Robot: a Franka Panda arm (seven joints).
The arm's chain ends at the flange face. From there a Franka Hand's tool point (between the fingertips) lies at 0.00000 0.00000 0.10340 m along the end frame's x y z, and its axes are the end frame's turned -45 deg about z.
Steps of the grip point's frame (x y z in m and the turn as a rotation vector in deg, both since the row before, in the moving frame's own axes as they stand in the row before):
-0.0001, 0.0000, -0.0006, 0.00, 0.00, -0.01
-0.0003, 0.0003, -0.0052, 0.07, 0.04, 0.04
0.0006, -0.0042, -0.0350, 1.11, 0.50, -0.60
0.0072, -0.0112, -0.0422, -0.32, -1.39, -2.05
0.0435, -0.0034, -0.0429, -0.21, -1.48, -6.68
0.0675, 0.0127, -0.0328, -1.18, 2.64, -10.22
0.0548, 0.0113, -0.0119, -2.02, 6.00, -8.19
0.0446, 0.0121, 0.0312, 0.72, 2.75, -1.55
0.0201, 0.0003, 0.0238, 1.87, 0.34, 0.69
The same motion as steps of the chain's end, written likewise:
-0.0001, 0.0001, -0.0006, 0.00, 0.00, -0.01
0.0000, 0.0006, -0.0052, 0.08, -0.02, 0.04
-0.0018, -0.0013, -0.0350, 1.14, -0.43, -0.60
-0.0015, -0.0152, -0.0422, -1.21, -0.76, -2.05
0.0298, -0.0354, -0.0429, -1.20, -0.90, -6.68
0.0520, -0.0365, -0.0327, 1.03, 2.70, -10.22
0.0369, -0.0250, -0.0113, 2.81, 5.67, -8.19
0.0376, -0.0185, 0.0313, 2.45, 1.44, -1.55
0.0164, -0.0112, 0.0239, 1.56, -1.08, 0.69

